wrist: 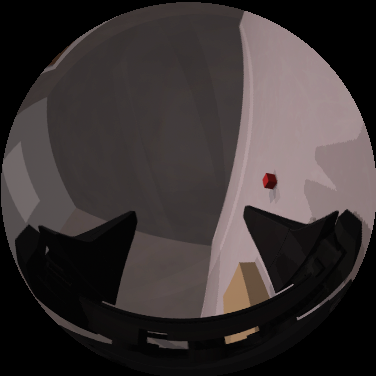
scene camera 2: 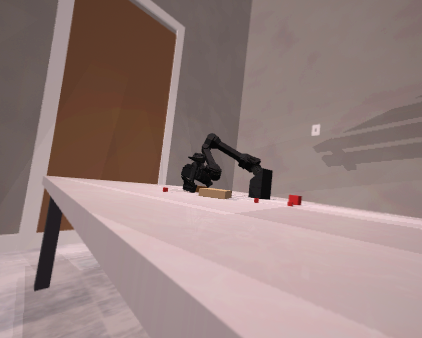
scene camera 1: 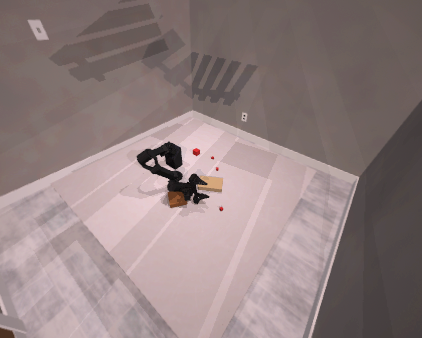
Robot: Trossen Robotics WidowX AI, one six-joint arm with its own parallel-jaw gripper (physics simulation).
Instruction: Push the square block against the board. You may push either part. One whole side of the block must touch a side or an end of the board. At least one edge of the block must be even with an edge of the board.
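Places are measured from the arm's base along level axes (x left, y down, z back), in centimetres.
Where they show: gripper, between the fingertips: (wrist: 190, 214) (scene camera 2: 185, 166) (scene camera 1: 208, 190); arm's base, origin of its link: (scene camera 2: 260, 175) (scene camera 1: 172, 151).
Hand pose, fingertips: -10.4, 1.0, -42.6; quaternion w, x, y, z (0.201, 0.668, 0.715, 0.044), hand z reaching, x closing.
Each offset is from my fingertips to the top centre of the thing, as dx, dy, dz.
A brown square block (scene camera 1: 177, 200) (scene camera 2: 201, 189) lies on the table under the arm's wrist; its upper part is hidden by the arm in scene camera 1. A tan board @[+12.4, +8.2, +8.4] (scene camera 1: 212, 184) (scene camera 2: 215, 193) (wrist: 237, 294) lies flat to its upper right in that view. They look apart, but the arm partly covers the space between them. My gripper (scene camera 1: 205, 191) (scene camera 2: 192, 173) (wrist: 190, 214) is open and empty. In scene camera 1, it overlaps the board's left end, with one fingertip higher than the other; I cannot tell whether it touches the board.
A larger red cube @[+31.3, +7.2, +39.2] (scene camera 1: 196, 152) (scene camera 2: 295, 200) stands near the arm's base. Small red cubes @[+35.5, +9.6, +25.7] (scene camera 1: 212, 158) @[+27.6, +9.6, +14.7] (scene camera 1: 217, 169) lie beyond the board, and another small red cube @[+1.4, +9.6, -9.1] (scene camera 1: 221, 209) (scene camera 2: 165, 189) lies on the gripper's outer side. A table edge (wrist: 246, 125) shows in the wrist view.
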